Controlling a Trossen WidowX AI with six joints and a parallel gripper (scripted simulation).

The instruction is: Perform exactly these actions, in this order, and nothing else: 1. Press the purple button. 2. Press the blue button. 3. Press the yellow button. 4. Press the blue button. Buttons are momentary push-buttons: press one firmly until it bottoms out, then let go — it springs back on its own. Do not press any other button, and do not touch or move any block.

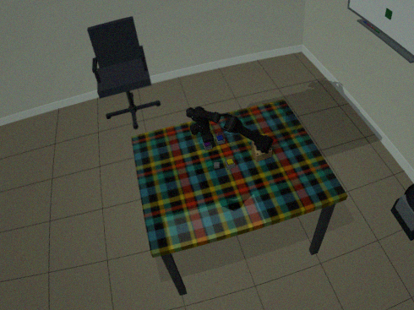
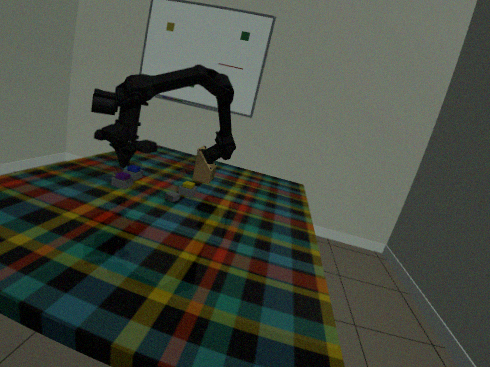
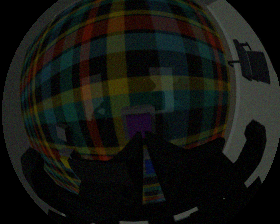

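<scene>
My gripper tip is 3 cm above the purple button. The rest, counted from my gripper tip: yellow button: 18 cm to the left, 11 cm behind, 3 cm below; small grey block: 17 cm to the left, 5 cm below, 3 cm behind; blue button: 9 cm behind, 3 cm to the right, 3 cm below.
</scene>
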